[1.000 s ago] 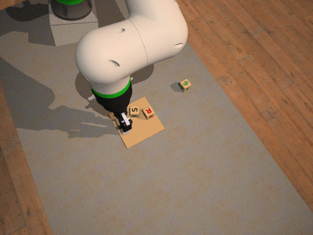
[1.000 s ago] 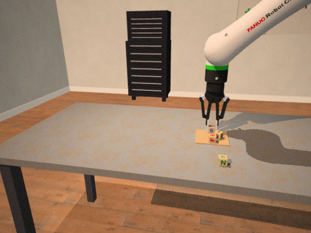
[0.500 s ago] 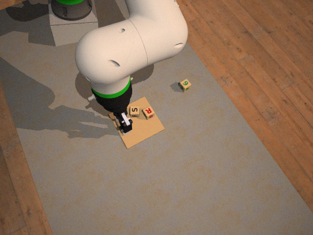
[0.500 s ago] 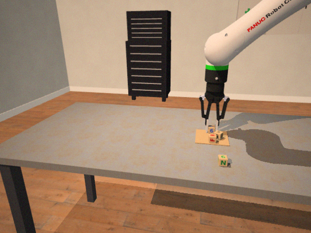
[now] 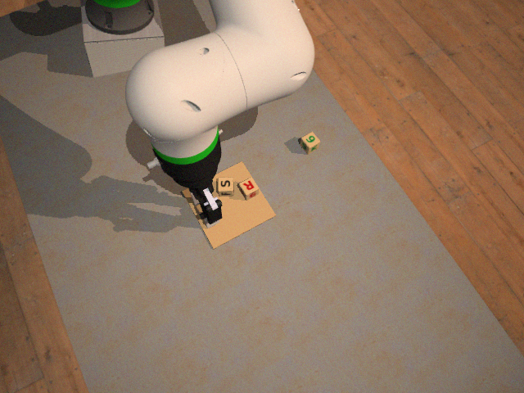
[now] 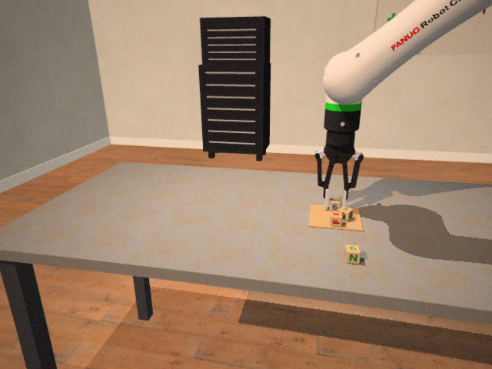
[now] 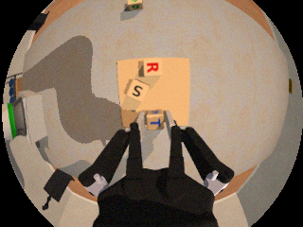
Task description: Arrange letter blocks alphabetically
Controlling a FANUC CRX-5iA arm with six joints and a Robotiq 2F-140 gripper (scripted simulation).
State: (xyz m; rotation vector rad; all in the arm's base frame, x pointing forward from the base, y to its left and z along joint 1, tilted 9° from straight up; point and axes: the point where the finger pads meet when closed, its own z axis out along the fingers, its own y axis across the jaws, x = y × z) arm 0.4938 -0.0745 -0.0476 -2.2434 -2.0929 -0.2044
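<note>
Now: hand 50 mm to the right of the tan mat and 40 mm above it. Round my hand: S block 20 mm behind, 60 mm to the left, 20 mm below; green-marked block 10 mm behind, 260 mm to the left, 20 mm below.
</note>
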